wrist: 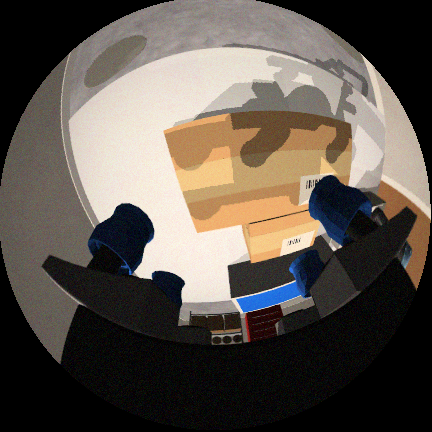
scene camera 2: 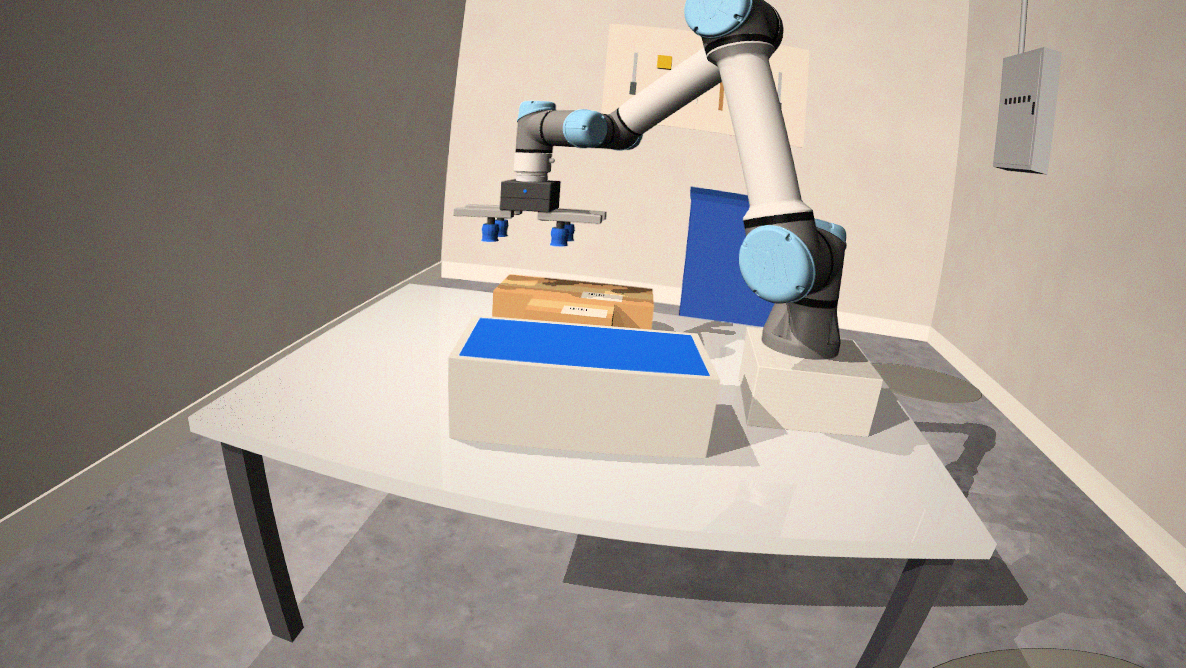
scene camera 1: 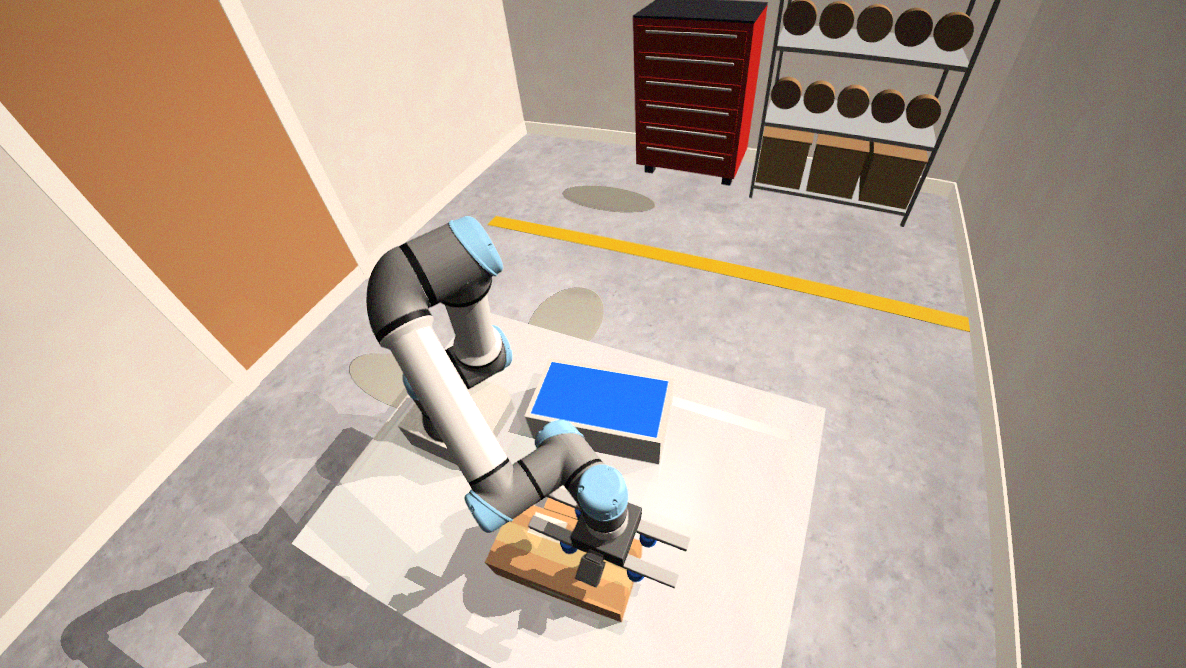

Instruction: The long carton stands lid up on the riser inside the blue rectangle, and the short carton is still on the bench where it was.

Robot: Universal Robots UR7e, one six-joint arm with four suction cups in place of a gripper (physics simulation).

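Places are measured from the arm's base along level axes (x back, y down, z right), in centimetres.
Pixels of known places: hand, its tool point: (wrist: 236, 252) (scene camera 2: 528, 239); arm's base, origin of its link: (scene camera 2: 800, 345).
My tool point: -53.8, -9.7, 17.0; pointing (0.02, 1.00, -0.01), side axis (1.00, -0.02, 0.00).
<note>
For each thing: its middle in the pictures, then the offset to it from my tool point, as dx, dy, dz. Level surfaces: height alone.
- long carton, middle of its body: (wrist: 276, 160) (scene camera 2: 574, 312) (scene camera 1: 566, 559) +10.1, +14.8, +3.3
- bench, height of its surface: dy +19.8
- short carton, middle of its body: (scene camera 2: 569, 332) (wrist: 278, 221) (scene camera 1: 584, 505) +11.3, +14.8, -10.0
- riser, middle of its body: (scene camera 2: 581, 383) (scene camera 1: 601, 409) (wrist: 282, 279) +17.7, +13.8, -36.4
- blue rectangle, middle of its body: (scene camera 2: 585, 344) (scene camera 1: 600, 397) (wrist: 287, 293) +17.7, +7.9, -36.4
The long carton (scene camera 1: 551, 574) (scene camera 2: 512, 300) (wrist: 265, 172) lies on the bench (scene camera 1: 746, 506) (scene camera 2: 331, 398) (wrist: 125, 165), with pale tape and a label on its top. The short carton (scene camera 1: 562, 507) (scene camera 2: 547, 315) (wrist: 270, 239) is close beside it on the riser side, partly hidden by the arm in scene camera 1. The riser (scene camera 1: 597, 444) (scene camera 2: 580, 410) (wrist: 250, 281) carries the blue rectangle (scene camera 1: 605, 398) (scene camera 2: 580, 344) (wrist: 265, 298), with no carton on it. My gripper (scene camera 1: 608, 545) (scene camera 2: 529, 233) (wrist: 232, 250) is open, its four blue cups holding nothing, above the cartons and apart from them.
The arm's pedestal (scene camera 1: 431, 441) (scene camera 2: 809, 398) stands on the bench beside the riser. A red drawer cabinet (scene camera 1: 688, 99) and a shelf rack (scene camera 1: 879, 136) stand against the far wall. A blue bin (scene camera 2: 713, 257) stands behind the bench in scene camera 2.
</note>
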